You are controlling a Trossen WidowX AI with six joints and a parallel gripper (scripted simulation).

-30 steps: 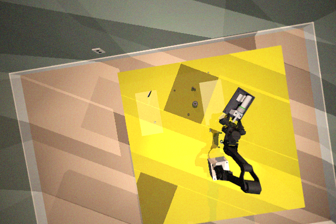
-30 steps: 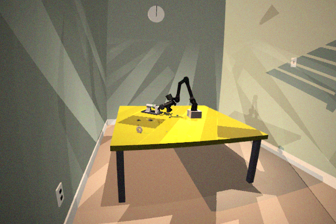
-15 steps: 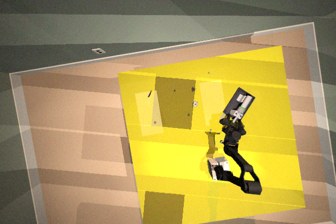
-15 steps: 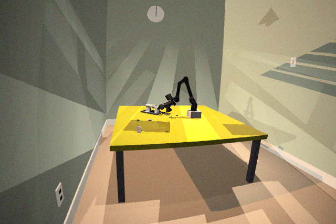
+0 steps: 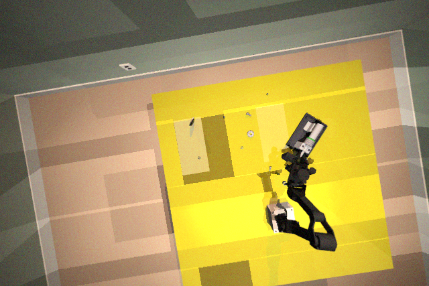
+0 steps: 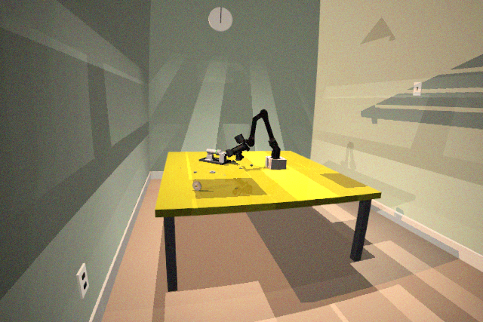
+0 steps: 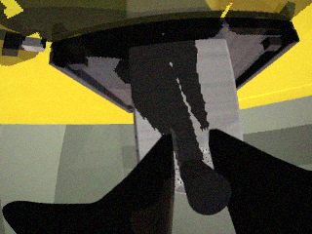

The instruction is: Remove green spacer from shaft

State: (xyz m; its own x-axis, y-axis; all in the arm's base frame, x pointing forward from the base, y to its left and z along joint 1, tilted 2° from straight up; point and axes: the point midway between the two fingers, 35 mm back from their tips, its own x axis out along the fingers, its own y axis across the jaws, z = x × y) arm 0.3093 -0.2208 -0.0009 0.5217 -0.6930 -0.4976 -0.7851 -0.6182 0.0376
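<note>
My gripper tip is now 6 cm to the left of the green spacer, 5 cm short of it and 2 cm below it. From my gripper tip the other things lie so: grey shaft (3 cm to the right, 3 cm ahead, 2 cm above).
</note>
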